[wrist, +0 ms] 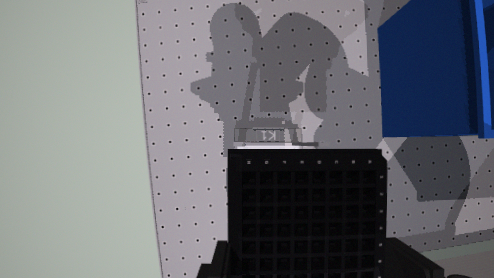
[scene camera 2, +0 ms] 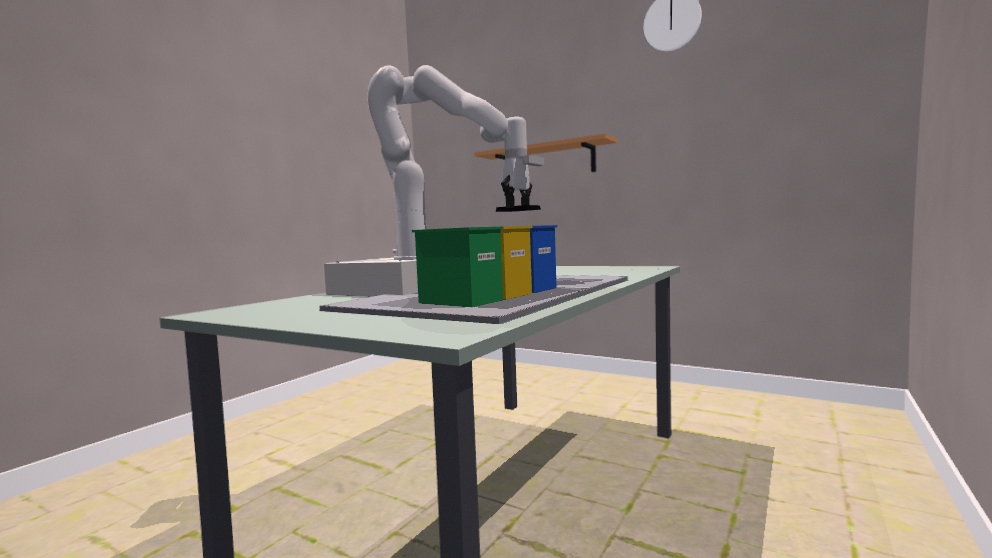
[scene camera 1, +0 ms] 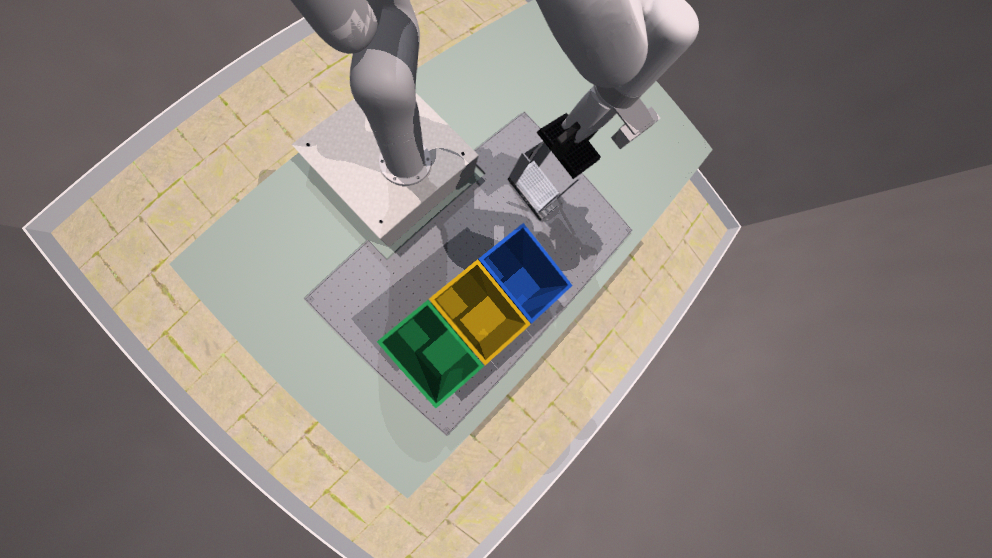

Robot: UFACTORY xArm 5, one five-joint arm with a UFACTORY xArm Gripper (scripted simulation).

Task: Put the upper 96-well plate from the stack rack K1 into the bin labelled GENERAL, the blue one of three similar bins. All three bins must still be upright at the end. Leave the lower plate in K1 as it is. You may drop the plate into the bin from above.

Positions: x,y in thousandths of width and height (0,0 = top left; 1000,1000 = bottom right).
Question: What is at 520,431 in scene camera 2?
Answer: A yellow bin.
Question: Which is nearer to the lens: the black 96-well plate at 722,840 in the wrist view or the blue bin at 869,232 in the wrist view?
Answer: The black 96-well plate.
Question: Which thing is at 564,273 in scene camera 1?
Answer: My gripper.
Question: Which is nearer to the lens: the black 96-well plate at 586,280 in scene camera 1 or the green bin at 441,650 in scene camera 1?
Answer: The black 96-well plate.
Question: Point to a blue bin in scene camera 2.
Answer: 547,427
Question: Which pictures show the green bin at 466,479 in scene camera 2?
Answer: Scene camera 2 and scene camera 1 only.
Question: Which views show the blue bin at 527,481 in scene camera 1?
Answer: The wrist view, scene camera 2 and scene camera 1: all of them.
